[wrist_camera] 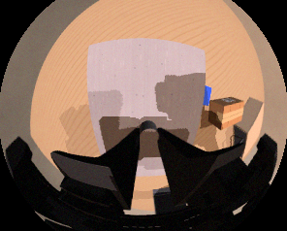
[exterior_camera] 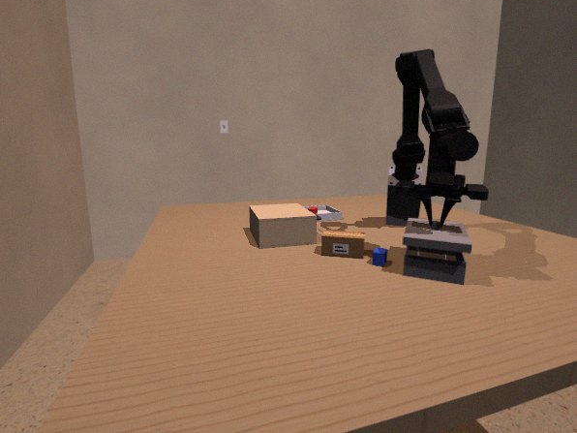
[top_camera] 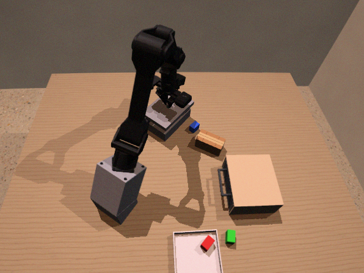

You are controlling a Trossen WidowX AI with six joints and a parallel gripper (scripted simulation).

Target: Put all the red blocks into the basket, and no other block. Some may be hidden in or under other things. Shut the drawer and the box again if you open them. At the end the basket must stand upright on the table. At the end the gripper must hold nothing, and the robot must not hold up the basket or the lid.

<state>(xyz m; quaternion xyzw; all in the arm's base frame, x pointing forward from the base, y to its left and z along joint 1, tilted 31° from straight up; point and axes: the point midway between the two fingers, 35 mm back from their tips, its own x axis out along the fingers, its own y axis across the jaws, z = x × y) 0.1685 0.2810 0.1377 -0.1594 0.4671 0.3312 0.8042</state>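
Right now the brown crate is 16 cm ahead of my hand, 15 cm to the right of it and 10 cm below it. The rest, counted from my hand: knobbed lid (4 cm below); then drawer (25 cm ahead, 34 cm to the right, 10 cm below); then blue block (11 cm ahead, 6 cm to the right, 12 cm below).
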